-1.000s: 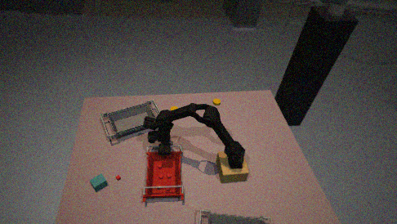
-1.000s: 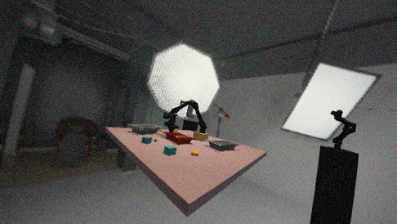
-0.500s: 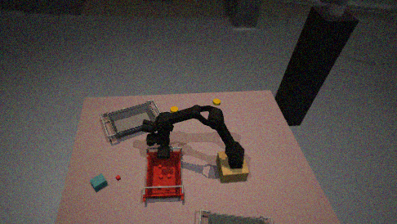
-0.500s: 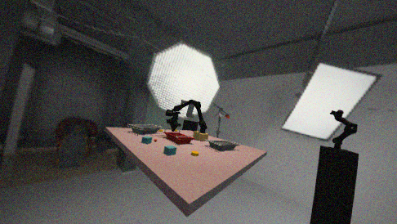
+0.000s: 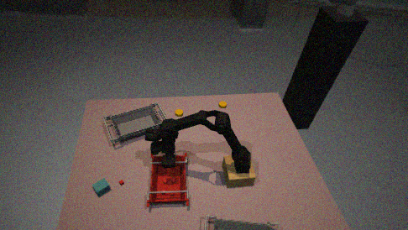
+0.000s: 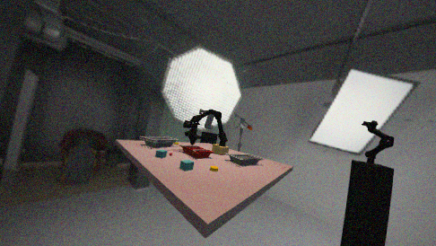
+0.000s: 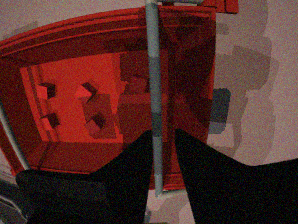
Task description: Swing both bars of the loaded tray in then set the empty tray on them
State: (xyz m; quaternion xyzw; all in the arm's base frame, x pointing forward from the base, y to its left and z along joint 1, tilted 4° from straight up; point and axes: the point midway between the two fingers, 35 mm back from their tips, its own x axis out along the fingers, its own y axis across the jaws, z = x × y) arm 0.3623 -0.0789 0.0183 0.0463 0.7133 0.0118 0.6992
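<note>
Now: gripper tip 290 mm past the grey tray, 410 mm to the right of it and 30 mm above it. From my gripper tip the other things lie so: red block: 240 mm ahead, 70 mm to the left, 60 mm below.
</note>
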